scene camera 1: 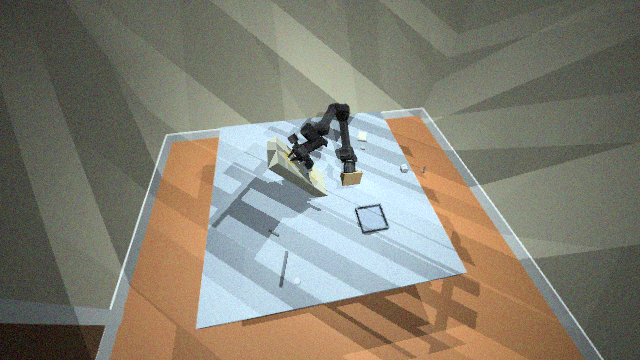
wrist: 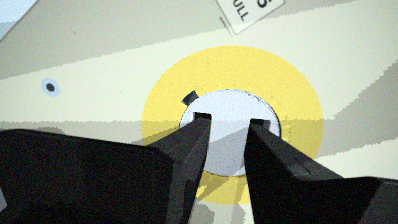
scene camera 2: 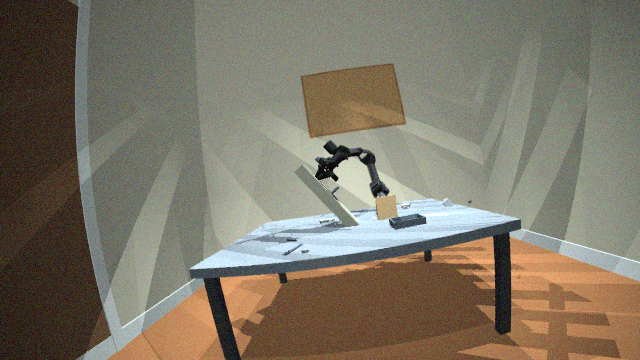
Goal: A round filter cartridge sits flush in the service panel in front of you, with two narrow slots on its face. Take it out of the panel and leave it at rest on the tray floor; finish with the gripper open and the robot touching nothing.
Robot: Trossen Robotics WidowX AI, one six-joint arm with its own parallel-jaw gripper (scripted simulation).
Observation:
The pictures show: my gripper, a round filter cartridge and a cream service panel.

